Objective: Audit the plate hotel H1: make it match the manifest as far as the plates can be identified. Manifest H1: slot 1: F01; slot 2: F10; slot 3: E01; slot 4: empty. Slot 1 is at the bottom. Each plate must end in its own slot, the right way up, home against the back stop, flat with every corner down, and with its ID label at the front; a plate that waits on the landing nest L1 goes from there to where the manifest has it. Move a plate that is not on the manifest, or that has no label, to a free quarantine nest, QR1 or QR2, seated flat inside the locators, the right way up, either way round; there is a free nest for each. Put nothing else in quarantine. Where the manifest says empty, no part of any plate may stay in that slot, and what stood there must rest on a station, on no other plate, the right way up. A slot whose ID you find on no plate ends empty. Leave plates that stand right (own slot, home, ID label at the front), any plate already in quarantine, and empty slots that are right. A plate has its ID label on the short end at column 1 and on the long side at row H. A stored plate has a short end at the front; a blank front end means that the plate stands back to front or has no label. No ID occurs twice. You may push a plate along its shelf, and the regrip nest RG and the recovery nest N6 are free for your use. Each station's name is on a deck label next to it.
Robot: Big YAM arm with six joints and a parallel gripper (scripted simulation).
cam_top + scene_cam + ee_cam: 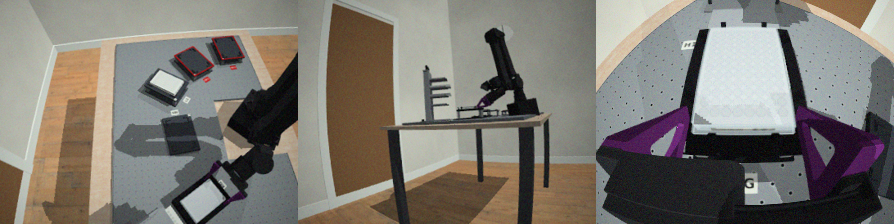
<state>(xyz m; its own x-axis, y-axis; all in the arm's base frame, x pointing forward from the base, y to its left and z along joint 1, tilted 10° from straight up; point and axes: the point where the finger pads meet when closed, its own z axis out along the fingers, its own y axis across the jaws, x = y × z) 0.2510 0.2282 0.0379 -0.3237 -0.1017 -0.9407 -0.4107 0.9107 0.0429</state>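
My hand is 50 mm short of the pale plate and 20 mm to the right of it. The rest, counted from my hand: plate hotel 280 mm ahead, 120 mm to the left, 80 mm above; then H1 deck label 120 mm ahead, 160 mm to the left, 70 mm below; then black nest 50 mm ahead, 20 mm to the left, 10 mm below.
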